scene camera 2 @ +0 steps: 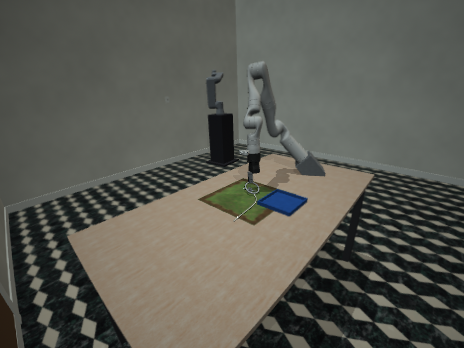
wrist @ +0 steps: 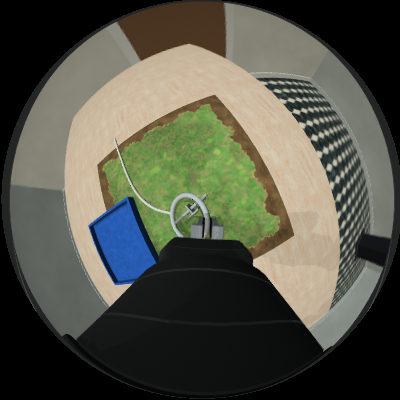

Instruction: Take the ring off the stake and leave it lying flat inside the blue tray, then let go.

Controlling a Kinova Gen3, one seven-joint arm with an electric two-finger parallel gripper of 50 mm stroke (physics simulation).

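Pixels of known places: gripper, between the fingertips: (scene camera 2: 250,182) (wrist: 206,223); arm's base, origin of its link: (scene camera 2: 302,158).
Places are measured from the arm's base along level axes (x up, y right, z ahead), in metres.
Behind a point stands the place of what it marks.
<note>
A pale grey ring (scene camera 2: 258,190) {z 0.472, x -0.081, y 0.079 m} (wrist: 187,195) {z 0.514, x -0.057, y 0.138 m} stands tilted on edge over the green mat, held by its side. My gripper (scene camera 2: 250,180) {z 0.460, x -0.050, y 0.142 m} (wrist: 206,223) {z 0.460, x -0.050, y 0.142 m} is shut on the ring, above the mat. A small grey stake with a crosspiece (wrist: 190,209) {z 0.493, x -0.073, y 0.127 m} shows within the ring's outline in the wrist view, one end reaching past it; whether the ring still encircles it, I cannot tell. A thin white cord (scene camera 2: 246,212) {z 0.688, x -0.100, y 0.018 m} (wrist: 131,181) {z 0.622, x -0.099, y 0.031 m} curves from beside the ring across the mat to its edge. The blue tray (scene camera 2: 282,202) {z 0.506, x -0.094, y -0.089 m} (wrist: 122,245) {z 0.503, x -0.094, y -0.077 m} lies beside the mat, with nothing visible inside.
The green mat with a brown border (scene camera 2: 225,197) {z 0.618, x -0.100, y 0.208 m} (wrist: 200,145) {z 0.599, x -0.100, y 0.208 m} lies on the wooden table (scene camera 2: 200,270) {z 1.098, x -0.101, y -0.066 m} (wrist: 150,75) {z 1.019, x -0.101, y 0.229 m}. The tray is close to the mat's edge. The arm's grey base (scene camera 2: 311,165) {z 0.036, x -0.026, y -0.079 m} stands at the table's far end. A black pedestal (scene camera 2: 221,137) stands on the floor behind.
</note>
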